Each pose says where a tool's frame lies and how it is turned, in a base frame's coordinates. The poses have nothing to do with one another.
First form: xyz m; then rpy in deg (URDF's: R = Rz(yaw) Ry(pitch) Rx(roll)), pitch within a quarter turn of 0, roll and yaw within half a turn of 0.
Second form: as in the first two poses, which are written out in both.
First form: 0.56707 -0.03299 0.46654 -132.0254 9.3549 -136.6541
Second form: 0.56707 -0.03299 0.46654 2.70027 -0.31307 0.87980 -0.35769
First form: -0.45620 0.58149 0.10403 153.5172 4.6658 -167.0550
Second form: -0.45620 0.58149 0.10403 3.11445 -0.11891 0.96545 0.23189
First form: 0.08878 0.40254 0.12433 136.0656 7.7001 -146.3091
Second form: 0.08878 0.40254 0.12433 3.04443 0.29253 -0.87936 -0.37570
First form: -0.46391 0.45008 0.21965 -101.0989 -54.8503 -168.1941
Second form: -0.46391 0.45008 0.21965 2.54108 0.37854 -0.68218 0.62557
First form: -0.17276 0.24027 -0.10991 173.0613 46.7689 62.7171
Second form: -0.17276 0.24027 -0.10991 2.62880 0.79587 0.51409 -0.31985
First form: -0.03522 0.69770 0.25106 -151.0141 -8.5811 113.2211
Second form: -0.03522 0.69770 0.25106 2.74333 -0.52608 -0.83288 0.17190
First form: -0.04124 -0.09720 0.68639 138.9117 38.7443 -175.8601
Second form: -0.04124 -0.09720 0.68639 2.53546 -0.15531 0.92056 0.35840
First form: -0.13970 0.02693 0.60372 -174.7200 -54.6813 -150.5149
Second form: -0.13970 0.02693 0.60372 2.24534 0.27325 -0.94618 0.17345
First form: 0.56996 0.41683 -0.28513 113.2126 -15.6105 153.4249
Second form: 0.56996 0.41683 -0.28513 3.11164 0.26289 0.78794 0.55681
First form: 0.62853 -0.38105 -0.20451 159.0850 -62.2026 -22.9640
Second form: 0.62853 -0.38105 -0.20451 2.62916 0.83373 -0.26825 0.48262
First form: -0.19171 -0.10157 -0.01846 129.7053 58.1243 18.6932
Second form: -0.19171 -0.10157 -0.01846 2.23501 0.83115 0.36950 -0.41552
